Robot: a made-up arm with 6 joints.
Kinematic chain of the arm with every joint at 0, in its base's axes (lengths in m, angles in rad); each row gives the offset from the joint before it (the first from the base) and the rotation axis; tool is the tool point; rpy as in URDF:
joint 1: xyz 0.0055 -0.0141 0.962 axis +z
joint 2: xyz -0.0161 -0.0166 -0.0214 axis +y
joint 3: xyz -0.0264 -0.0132 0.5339 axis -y
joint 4: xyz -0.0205 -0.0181 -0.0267 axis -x
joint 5: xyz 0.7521 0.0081 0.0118 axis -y
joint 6: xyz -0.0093 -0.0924 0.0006 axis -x
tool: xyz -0.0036 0.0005 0.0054 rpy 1.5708 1.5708 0
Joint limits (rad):
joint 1: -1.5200..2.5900
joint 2: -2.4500..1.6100
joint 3: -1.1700..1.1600
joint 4: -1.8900..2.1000
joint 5: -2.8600..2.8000
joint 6: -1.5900..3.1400
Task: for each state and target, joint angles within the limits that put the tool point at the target. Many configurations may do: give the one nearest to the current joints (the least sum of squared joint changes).
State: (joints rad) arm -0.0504 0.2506 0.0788 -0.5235 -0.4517 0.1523
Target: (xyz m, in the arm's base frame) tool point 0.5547 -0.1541 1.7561
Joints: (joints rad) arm -0.0151 -0.1316 0.3438 -0.4947 -0.4529 0.1536
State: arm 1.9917 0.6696 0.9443 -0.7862 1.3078 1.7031
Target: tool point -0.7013 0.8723 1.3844
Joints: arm 2.3503 0.9358 1.1600 -0.4078 1.6897 1.8534
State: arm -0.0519 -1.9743 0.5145 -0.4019 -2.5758 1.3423
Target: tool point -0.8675 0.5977 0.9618
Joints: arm -0.7308 -2.2472 0.4225 -0.4199 -2.5757 1.3433
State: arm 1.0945 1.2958 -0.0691 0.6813 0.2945 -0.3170
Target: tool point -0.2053 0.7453 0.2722
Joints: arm 1.9605 1.6100 0.3451 0.7724 -0.4092 -0.3095
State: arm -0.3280 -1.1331 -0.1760 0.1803 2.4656 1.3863
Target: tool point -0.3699 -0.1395 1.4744
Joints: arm -0.0008 -1.8926 -0.4926 0.1384 2.4415 1.3764
